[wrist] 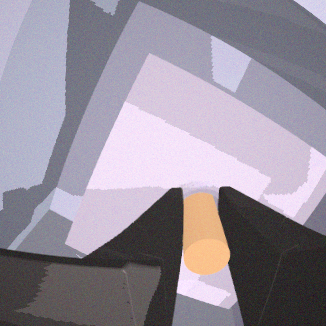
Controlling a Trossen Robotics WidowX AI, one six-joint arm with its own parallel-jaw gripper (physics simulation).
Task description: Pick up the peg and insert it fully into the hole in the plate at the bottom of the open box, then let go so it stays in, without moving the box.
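Places are measured from the arm's base along level axes (x ahead, y left, z up), in metres.
Where they show: gripper, fingertip midpoint: (199, 198).
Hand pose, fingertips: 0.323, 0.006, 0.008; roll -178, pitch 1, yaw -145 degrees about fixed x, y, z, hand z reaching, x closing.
Things, the pixels of their centre, and the offset from my fingertips, as dx, dy, dz. "spot": a spot on its surface instead.
- orange peg at the middle of its body: (196, 200) -0.004, +0.007, -0.013
- pale plate at the middle of its body: (196, 188) -0.005, +0.006, -0.027
- hole at a spot on its surface: (200, 185) spot: +0.003, -0.004, -0.001
- open box at the middle of its body: (198, 202) -0.005, +0.006, -0.012
The orange peg (204, 227) shows at the lower middle of the wrist view, its round near end towards the camera. My gripper (199, 198) is shut on the peg, with one black finger on each side of it. The far end of the peg meets the pale plate (145, 150) where a faint curved rim of the hole (200, 185) shows just beyond it. The rest of the hole is hidden behind the peg and fingers, and how deep the peg sits cannot be told.
The grey inner sides of the open box (100, 110) surround the plate at the left and top. A lighter patch lies on the far side. The dark fingers cover much of the lower view and hide part of the near side of the box.
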